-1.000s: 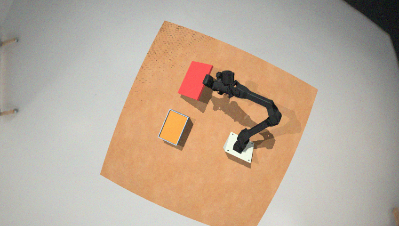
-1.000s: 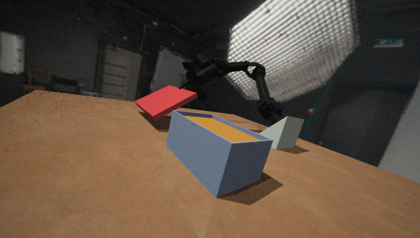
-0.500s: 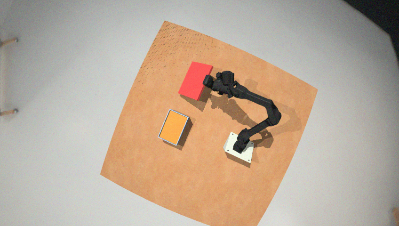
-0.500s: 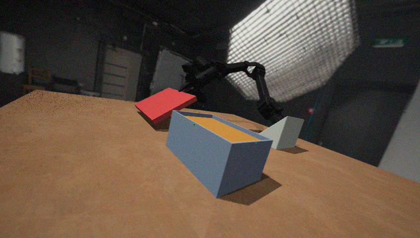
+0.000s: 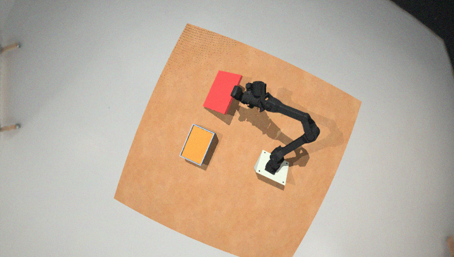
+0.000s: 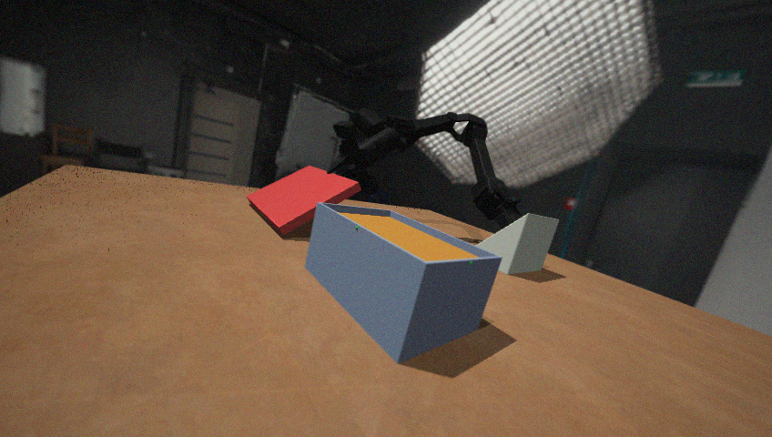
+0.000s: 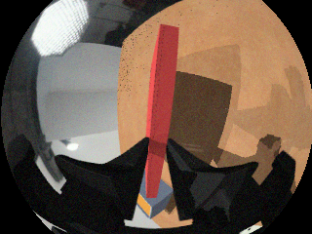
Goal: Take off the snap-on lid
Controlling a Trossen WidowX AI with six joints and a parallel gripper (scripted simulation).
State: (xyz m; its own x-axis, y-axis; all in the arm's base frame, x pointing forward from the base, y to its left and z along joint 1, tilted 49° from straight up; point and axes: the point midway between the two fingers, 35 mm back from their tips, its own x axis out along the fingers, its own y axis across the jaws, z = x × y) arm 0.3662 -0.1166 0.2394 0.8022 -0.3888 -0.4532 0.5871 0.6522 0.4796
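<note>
Now: the red lid 70 mm ahead of my gripper tip, 10 mm to the left of it and 40 mm below it. Round my gripper tip: blue storage box: 40 mm ahead, 350 mm to the left, 60 mm below.
</note>
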